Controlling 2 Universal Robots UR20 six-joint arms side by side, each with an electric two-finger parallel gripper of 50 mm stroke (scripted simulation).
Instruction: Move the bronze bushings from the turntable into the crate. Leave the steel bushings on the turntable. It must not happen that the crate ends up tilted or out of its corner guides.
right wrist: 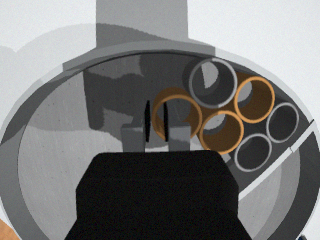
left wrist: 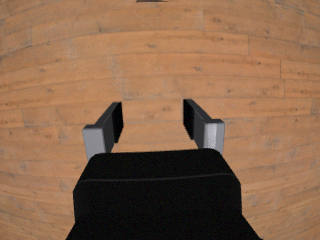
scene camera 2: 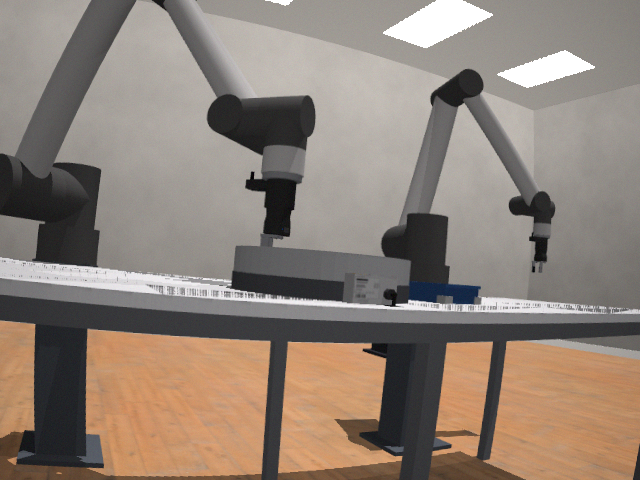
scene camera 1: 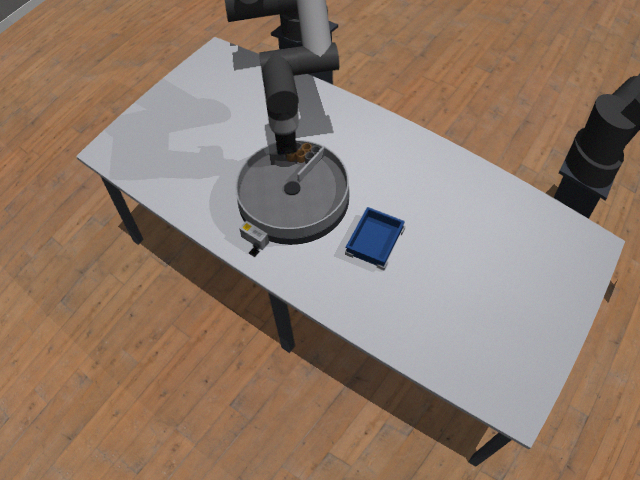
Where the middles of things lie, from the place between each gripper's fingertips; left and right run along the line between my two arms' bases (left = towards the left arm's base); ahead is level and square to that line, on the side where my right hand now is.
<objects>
The blue crate (scene camera 1: 375, 231) lies 470 mm to the left of my right hand, 100 mm ahead of it and 60 mm below it.
</objects>
